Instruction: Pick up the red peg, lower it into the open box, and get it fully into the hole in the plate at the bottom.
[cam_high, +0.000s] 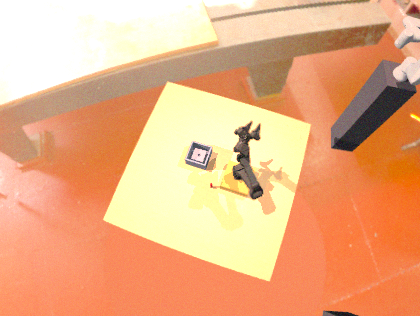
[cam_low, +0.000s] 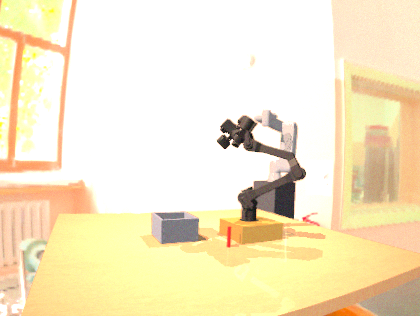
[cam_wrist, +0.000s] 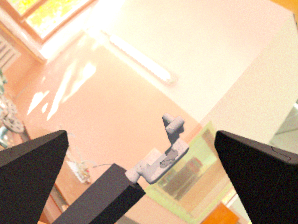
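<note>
Now: gripper tip 46 cm above the red peg, 31 cm to the right of it and 24 cm short of it. Also, from my gripper tip: plate (46 cm below, 37 cm ahead, 10 cm to the left); grey box (47 cm below, 37 cm ahead, 10 cm to the left).
</note>
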